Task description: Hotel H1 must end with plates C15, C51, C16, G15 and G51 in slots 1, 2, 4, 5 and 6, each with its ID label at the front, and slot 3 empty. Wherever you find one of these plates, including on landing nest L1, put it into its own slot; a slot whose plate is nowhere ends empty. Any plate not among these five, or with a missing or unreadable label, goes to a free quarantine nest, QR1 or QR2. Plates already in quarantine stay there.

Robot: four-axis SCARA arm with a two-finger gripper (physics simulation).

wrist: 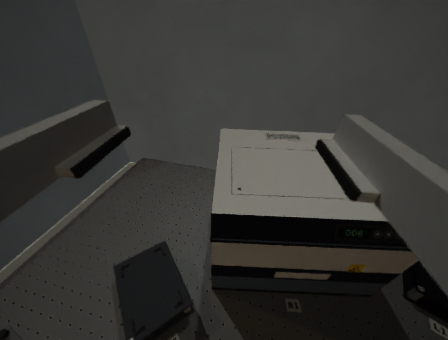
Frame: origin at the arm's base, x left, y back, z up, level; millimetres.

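Where they show: gripper, between the fingertips: [221, 124].
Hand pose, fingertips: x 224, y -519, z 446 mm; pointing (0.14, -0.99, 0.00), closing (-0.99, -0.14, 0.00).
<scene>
After its pixels a point has its place.
My gripper [221, 124] {x 224, y -519, z 446 mm} is open, with one finger at the left and one at the right of the wrist view. No plate shows between the fingers. Landing nest L1 [425, 295] {x -199, y -663, z 59 mm} shows in part at the lower right as a black block, partly hidden by the right finger; its label is cut by the frame edge. I cannot tell whether a plate is on it. Hotel H1, the quarantine nests and the named plates do not show in this view.
A white boxy device [280, 172] {x 145, y -746, z 259 mm} with a dark front band and a green display stands right of centre, behind the R1 label [293, 305] {x 67, y -594, z 13 mm}. A dark, flat nest [150, 290] {x 370, y -531, z 63 mm} with corner marks and a bare top lies at lower left on the perforated deck [170, 200] {x 477, y -816, z 12 mm}. Grey walls stand behind.
</scene>
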